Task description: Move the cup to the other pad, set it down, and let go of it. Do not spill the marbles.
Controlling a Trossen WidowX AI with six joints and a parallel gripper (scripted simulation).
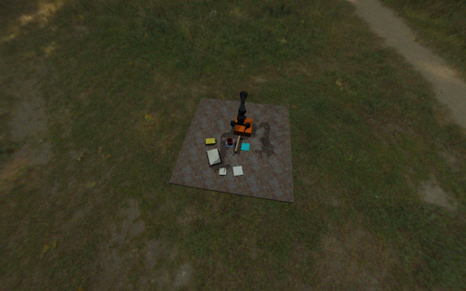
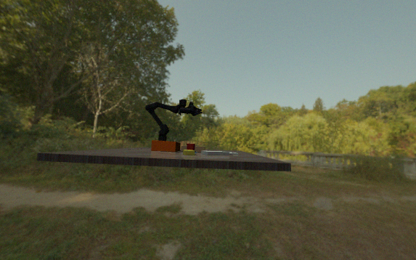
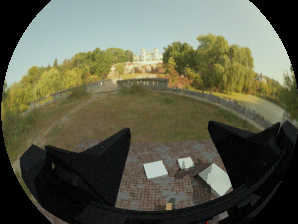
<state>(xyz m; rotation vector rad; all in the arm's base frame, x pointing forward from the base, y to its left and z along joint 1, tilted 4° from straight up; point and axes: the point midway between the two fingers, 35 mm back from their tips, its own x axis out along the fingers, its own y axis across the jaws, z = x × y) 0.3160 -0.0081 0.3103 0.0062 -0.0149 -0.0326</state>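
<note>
Right now the red cup is 8 cm behind my gripper tip, 11 cm to the right of it and 35 cm below it. Round my gripper tip: light blue pad (8 cm behind, 11 cm to the right, 40 cm below); then wooden stick (7 cm behind, 2 cm to the right, 37 cm below); then cyan pad (6 cm behind, 8 cm to the left, 40 cm below).
</note>
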